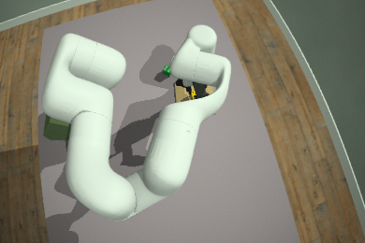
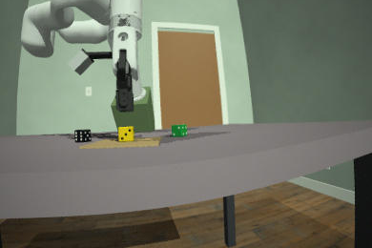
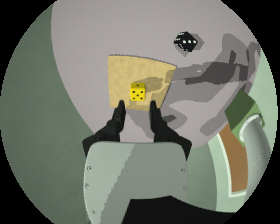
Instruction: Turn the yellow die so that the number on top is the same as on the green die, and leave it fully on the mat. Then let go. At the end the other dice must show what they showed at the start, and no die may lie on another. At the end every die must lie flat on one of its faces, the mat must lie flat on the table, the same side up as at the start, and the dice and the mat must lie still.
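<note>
Right now my hand is 70 mm above the yellow die. Also, from my hand: green die (110 mm to the left, 100 mm behind, 70 mm below); then black die (130 mm to the right, 70 mm below, 60 mm behind); then mat (80 mm below).
</note>
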